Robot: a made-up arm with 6 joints.
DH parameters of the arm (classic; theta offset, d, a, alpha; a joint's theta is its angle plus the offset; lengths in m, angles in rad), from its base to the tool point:
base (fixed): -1.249 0 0.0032 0
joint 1: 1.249 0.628 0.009 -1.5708
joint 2: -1.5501 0 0.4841 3.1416
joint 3: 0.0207 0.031 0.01 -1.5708
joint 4: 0 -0.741 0.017 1.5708
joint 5: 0 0.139 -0.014 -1.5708
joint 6: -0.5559 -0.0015 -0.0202 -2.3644
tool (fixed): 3.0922 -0.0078 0 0
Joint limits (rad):
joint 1: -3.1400..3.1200
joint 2: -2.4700..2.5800
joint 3: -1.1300..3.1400
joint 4: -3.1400..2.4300
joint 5: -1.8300..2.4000
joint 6: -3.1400..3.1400
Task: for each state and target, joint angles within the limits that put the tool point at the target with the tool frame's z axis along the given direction. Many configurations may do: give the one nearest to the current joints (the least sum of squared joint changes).
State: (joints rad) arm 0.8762 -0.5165 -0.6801 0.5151 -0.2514 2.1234
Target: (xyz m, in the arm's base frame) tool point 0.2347 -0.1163 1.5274 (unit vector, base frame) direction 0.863 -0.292 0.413
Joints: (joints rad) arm 0.1737 -0.7376 -0.0846 0.5905 0.3359 2.5294
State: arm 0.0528 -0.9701 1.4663 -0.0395 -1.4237 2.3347
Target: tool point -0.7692 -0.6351 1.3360 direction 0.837 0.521 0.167
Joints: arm 0.4942 -1.0573 1.3931 -0.1420 -1.5054 2.1922
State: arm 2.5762 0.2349 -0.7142 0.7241 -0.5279 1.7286
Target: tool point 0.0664 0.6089 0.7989 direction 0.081 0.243 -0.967
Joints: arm 1.7398 -0.2163 -0.7641 0.5445 -0.0253 1.7418
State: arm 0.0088 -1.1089 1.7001 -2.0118 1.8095 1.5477
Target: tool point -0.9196 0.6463 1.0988 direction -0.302 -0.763 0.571
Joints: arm -0.5461 -1.4318 1.3133 -2.4468 2.2178 1.7621
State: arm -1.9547 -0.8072 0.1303 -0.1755 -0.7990 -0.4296
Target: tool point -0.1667 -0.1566 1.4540 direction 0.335 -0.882 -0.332
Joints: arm -1.6496 -0.8352 -0.1487 0.2382 -1.4917 -0.0409
